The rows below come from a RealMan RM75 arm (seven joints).
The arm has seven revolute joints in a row. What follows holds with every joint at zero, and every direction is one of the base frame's.
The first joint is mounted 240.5 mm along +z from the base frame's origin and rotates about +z.
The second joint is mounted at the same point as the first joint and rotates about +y.
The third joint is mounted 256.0 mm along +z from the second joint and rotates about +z.
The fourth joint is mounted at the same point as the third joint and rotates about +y.
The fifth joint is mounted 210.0 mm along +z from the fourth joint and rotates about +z.
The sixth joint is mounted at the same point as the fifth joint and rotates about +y.
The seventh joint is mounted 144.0 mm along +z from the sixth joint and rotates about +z.
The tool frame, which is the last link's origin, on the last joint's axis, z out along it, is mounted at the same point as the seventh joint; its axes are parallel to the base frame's.
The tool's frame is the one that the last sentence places.
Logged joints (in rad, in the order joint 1, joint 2, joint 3, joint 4, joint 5, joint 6, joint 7), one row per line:
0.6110 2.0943 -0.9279 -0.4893 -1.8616 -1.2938 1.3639
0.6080 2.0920 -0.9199 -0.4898 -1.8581 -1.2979 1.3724
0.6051 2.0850 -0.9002 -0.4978 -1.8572 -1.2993 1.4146
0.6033 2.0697 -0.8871 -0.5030 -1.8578 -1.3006 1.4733
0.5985 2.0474 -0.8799 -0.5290 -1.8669 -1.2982 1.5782
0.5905 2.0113 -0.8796 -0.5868 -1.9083 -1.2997 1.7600
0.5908 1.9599 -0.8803 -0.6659 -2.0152 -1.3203 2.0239
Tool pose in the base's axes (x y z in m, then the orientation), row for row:
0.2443 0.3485 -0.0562 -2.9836 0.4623 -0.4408
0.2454 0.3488 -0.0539 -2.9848 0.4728 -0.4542
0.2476 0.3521 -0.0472 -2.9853 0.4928 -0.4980
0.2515 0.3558 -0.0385 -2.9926 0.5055 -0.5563
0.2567 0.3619 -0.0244 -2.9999 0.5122 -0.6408
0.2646 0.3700 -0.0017 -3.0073 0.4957 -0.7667
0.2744 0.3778 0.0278 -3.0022 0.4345 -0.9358
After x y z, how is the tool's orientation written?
As angles about the fixed x, y, z axes (roll, pitch, yaw), in radians.
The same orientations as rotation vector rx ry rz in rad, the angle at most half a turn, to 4 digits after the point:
-2.7477 0.6696 0.6005
-2.7368 0.6872 0.6123
-2.7038 0.7445 0.6294
-2.6710 0.8187 0.6364
-2.6229 0.9248 0.6289
-2.5568 1.0821 0.5817
-2.4678 1.2952 0.4613

